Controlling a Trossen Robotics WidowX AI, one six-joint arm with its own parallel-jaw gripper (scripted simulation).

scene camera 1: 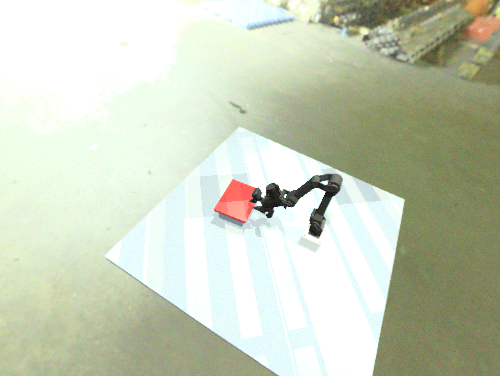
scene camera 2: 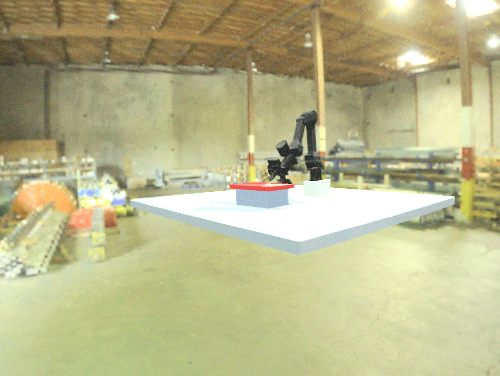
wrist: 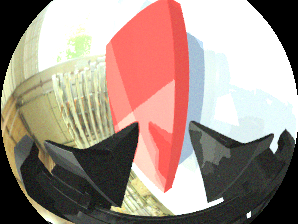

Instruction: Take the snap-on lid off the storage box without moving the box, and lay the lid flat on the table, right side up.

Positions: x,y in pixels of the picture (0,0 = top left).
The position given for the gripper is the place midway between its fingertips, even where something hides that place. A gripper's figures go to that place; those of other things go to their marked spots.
Labels:
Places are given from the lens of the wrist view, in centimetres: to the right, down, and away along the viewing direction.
gripper [wrist: 164,125]: 1, 1, 10
red lid [wrist: 147,62]: 0, -4, 8
storage box [wrist: 196,48]: 6, -8, 10
The marked spots on the storage box and the red lid are 8 cm apart.

